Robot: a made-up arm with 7 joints.
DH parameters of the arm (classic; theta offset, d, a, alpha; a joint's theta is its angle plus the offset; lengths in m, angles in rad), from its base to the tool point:
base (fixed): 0 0.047 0 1.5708
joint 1: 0 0.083 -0.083 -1.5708
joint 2: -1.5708 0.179 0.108 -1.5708
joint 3: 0 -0.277 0.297 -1.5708
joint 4: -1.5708 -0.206 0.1 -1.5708
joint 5: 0 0.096 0.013 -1.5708
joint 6: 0 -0.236 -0.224 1.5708
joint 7: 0 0.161 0.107 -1.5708
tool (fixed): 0 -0.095 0 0
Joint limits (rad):
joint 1: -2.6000..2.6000
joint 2: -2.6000..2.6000
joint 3: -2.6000..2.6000
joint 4: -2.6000..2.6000
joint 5: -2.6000..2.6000
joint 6: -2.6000..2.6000
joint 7: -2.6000..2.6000
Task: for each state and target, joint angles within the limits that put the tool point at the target. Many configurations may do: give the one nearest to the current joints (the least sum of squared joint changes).
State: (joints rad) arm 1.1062 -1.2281 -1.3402 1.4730 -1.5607 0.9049 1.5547
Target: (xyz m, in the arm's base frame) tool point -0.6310 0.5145 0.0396
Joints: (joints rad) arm 1.2266 -1.3744 -1.2758 1.3682 -1.6081 0.8230 2.0416
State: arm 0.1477 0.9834 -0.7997 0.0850 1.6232 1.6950 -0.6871
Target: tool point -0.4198 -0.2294 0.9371
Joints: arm 0.6216 0.7688 -0.7480 0.2467 1.7249 1.6892 -0.6405
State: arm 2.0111 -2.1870 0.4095 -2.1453 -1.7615 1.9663 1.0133
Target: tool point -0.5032 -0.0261 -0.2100
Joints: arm 1.1330 -1.6268 -0.0726 -2.4084 -2.0642 1.5672 0.9667
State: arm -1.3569 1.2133 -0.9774 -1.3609 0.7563 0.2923 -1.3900
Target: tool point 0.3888 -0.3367 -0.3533
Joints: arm -1.5507 1.1130 -0.9071 -1.0961 0.4362 0.1407 -1.4969
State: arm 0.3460 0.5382 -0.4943 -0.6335 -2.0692 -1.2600 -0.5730
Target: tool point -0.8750 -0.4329 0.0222
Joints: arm 1.0050 0.4565 -0.5465 -0.4453 -1.8355 -1.5410 -0.6523
